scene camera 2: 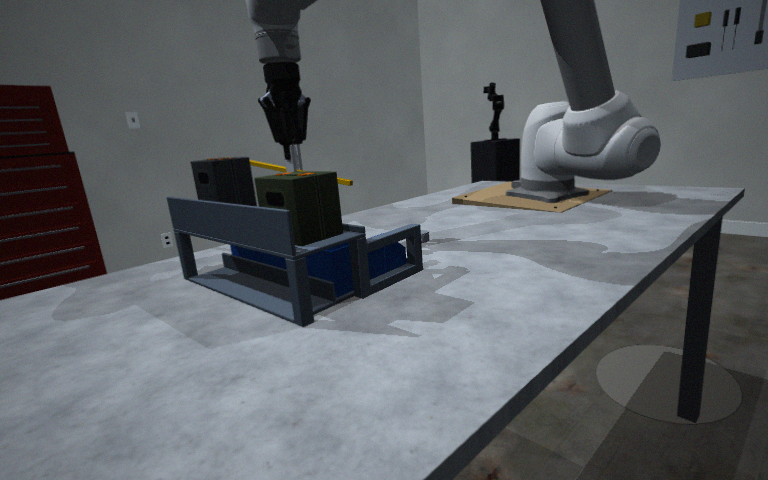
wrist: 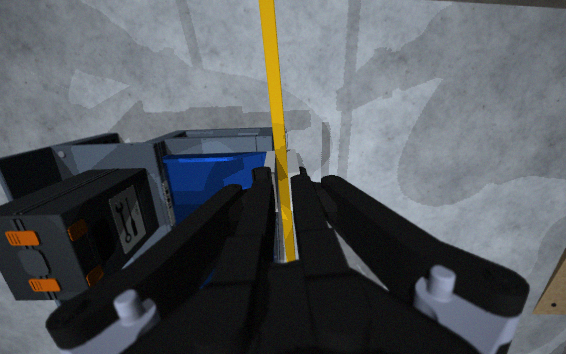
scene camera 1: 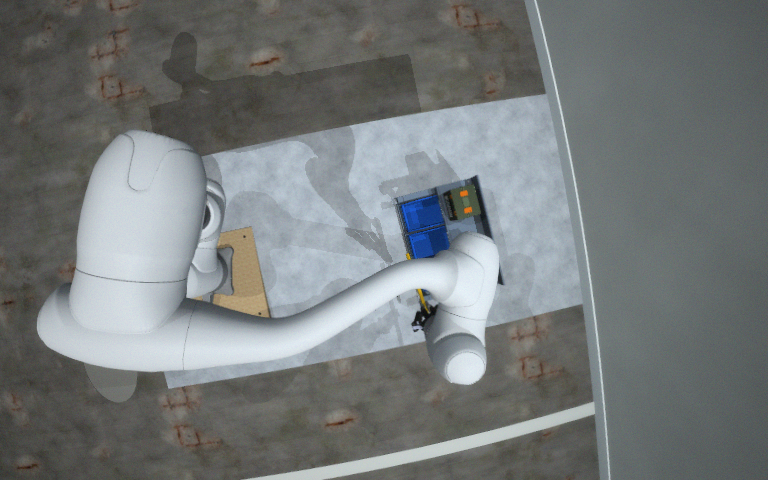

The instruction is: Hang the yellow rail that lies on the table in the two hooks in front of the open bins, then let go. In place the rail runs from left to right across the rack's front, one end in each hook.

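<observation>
My gripper is shut on the yellow rail and holds it in the air, well above the table. The arm covers part of the rail in scene camera 1; a green case hides part of it in scene camera 2. The grey rack holds blue open bins. One hook shows low at the rack's front corner, apart from the rail. The other hook is hidden or cannot be made out. In the wrist view the rail passes over the rack's front edge.
A green case and a dark grey case stand on the rack's upper level, rising above the bins. The arm's base stands on a wooden board on the table.
</observation>
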